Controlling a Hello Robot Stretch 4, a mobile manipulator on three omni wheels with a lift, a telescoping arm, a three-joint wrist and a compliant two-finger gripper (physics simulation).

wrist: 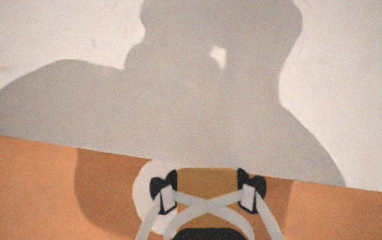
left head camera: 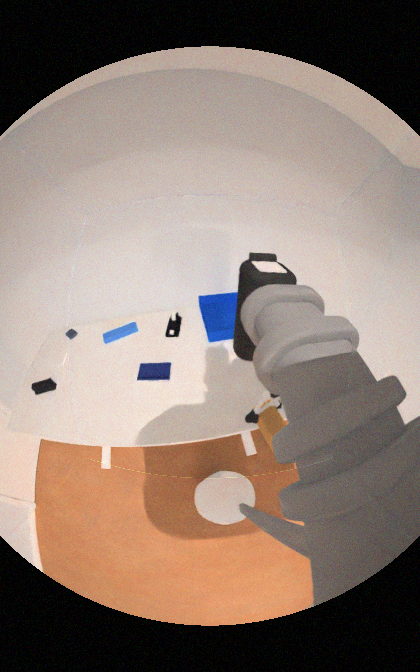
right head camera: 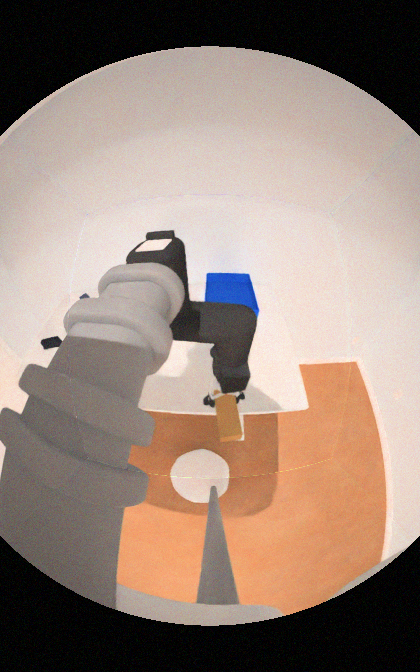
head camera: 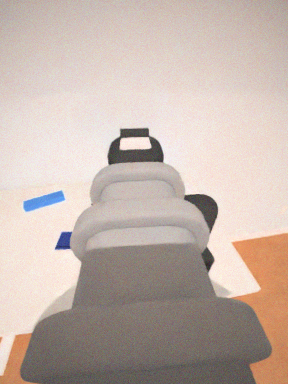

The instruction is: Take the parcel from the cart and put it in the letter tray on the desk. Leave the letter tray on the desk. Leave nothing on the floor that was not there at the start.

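Places are measured from the robot's base along level axes (x back, y left, z down), in millimetres.
Where they show: gripper, between the fingertips: [wrist: 207, 182].
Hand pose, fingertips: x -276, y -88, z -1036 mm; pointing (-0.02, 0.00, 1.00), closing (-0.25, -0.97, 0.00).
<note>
After its pixels a point has its place.
My gripper [right head camera: 224, 399] [wrist: 207, 182] @[z -1036, x -276, y -88 mm] is shut on the parcel, an orange-brown box. The parcel [left head camera: 271, 425] [right head camera: 228, 419] [wrist: 207, 177] @[z -1081, x -290, y -85 mm] hangs below the wrist at the near edge of the desk, partly over the floor in these views. In the wrist view it sits between both fingertips. The blue letter tray [left head camera: 218, 317] [right head camera: 229, 290] stands at the back of the white desk [left head camera: 100, 405] [right head camera: 285, 385] [wrist: 340, 75] @[z -922, x -460, y -261 mm], farther off than the gripper and apart from the parcel. The arm hides part of the tray. The cart does not show clearly.
On the desk's left lie a light blue block [head camera: 44, 201] @[z -951, x -797, y 488 mm] [left head camera: 120, 332], a dark blue book [head camera: 63, 241] @[z -934, x -545, y 316 mm] [left head camera: 154, 371], a black tape dispenser [left head camera: 173, 326] and a black block [left head camera: 44, 386]. A white disc [left head camera: 225, 497] [right head camera: 200, 475] shows low in front of the desk, over the orange floor [left head camera: 125, 545] [right head camera: 320, 475].
</note>
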